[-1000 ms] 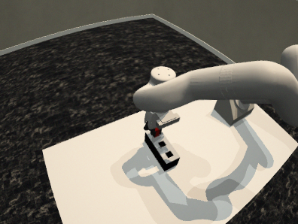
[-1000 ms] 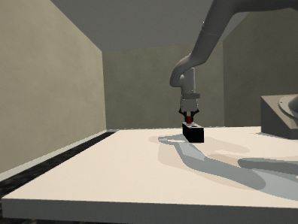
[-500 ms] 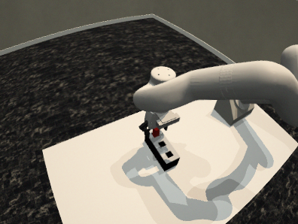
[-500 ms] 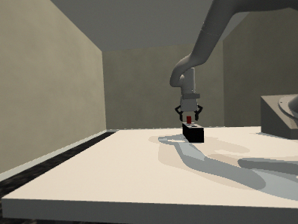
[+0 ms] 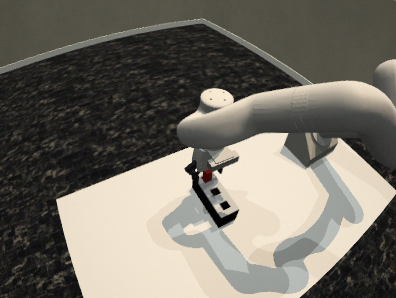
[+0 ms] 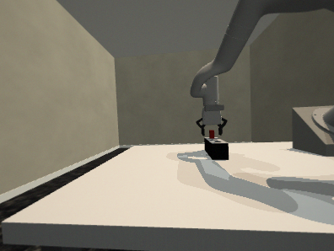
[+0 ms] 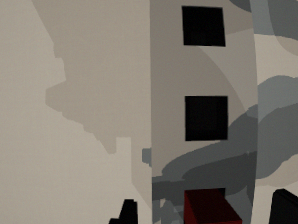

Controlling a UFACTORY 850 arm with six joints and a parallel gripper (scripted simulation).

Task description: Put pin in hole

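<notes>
The pin lies right at my hand. Round my hand: black block (10 mm ahead, 60 mm to the left, 60 mm below).
</notes>
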